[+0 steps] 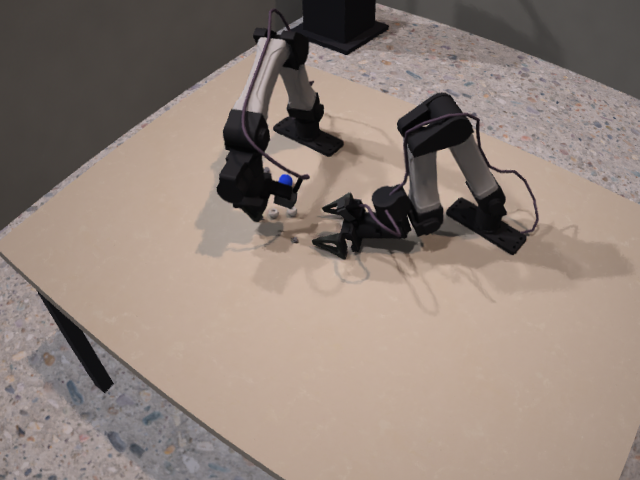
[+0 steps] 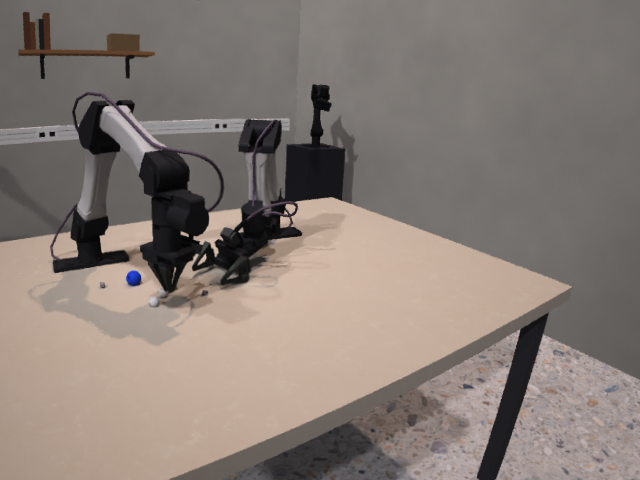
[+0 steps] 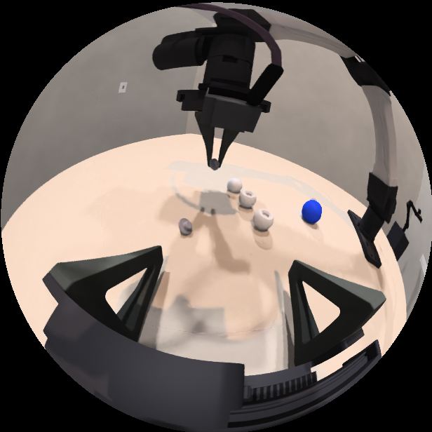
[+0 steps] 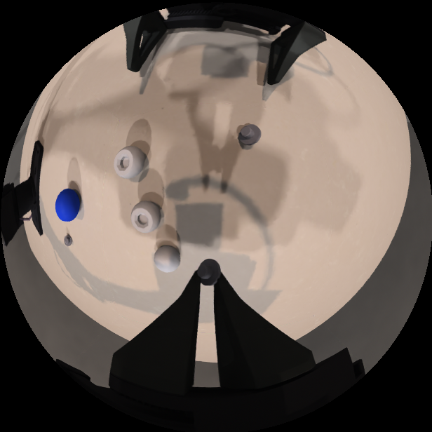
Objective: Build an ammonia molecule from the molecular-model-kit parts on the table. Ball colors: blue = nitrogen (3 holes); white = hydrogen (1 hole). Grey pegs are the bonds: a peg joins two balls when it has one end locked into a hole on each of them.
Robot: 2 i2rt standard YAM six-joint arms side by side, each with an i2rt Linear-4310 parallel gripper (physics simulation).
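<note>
My right gripper (image 3: 213, 165) (image 4: 207, 276) (image 2: 169, 289) is shut on a grey peg (image 3: 214, 164) (image 4: 209, 271), held above the table. My left gripper (image 3: 228, 263) (image 4: 200, 65) (image 1: 317, 225) is open and empty, low over the table. Three white balls lie in a row: one (image 3: 263, 220) (image 4: 130, 162) with its hole showing, a middle one (image 3: 247, 199) (image 4: 146, 217) with its hole showing, and one (image 3: 234, 185) (image 4: 167, 258) with no hole visible. The blue ball (image 1: 285, 180) (image 2: 133, 277) (image 3: 311, 211) (image 4: 68, 205) lies apart. A loose peg (image 3: 185, 226) (image 4: 249, 134) (image 1: 294, 239) (image 2: 204, 292) lies between the grippers.
Another grey peg (image 2: 102, 284) (image 4: 68, 240) (image 1: 266, 170) lies beyond the blue ball. The right arm's base (image 1: 308, 136) (image 2: 90, 260) and the left arm's base (image 1: 485, 225) stand on the table (image 1: 387, 361) (image 2: 310, 351).
</note>
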